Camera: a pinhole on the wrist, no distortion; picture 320 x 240 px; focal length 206.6 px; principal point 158.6 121.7 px. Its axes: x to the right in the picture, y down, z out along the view. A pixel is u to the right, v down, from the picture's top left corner.
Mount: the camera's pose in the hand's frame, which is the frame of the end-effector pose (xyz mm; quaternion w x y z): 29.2 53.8 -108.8 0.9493 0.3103 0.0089 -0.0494
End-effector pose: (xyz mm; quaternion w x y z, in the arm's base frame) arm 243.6 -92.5 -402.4 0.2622 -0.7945 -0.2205 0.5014
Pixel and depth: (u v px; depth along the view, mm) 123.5 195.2 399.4
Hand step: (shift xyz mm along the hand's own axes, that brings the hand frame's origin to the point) -29.7 -61.8 300.4
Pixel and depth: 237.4 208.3 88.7
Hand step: 65.3 28.3 -16.9
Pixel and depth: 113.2 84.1 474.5
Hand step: -89.7 -286.3 228.4
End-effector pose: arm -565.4 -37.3 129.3 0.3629 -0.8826 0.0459 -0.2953
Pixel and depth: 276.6 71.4 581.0
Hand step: 337.3 -431.8 261.2
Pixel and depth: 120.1 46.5 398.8
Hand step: -64.6 -291.4 131.3
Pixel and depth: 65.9 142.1 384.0
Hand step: -143.7 -127.1 231.7
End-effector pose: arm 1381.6 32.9 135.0 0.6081 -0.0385 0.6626 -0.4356
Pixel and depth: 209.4 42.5 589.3
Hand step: 142.8 -488.0 227.1
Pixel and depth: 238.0 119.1 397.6
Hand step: 175.3 -198.3 202.0
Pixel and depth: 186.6 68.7 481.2
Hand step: 75.2 -334.9 203.9
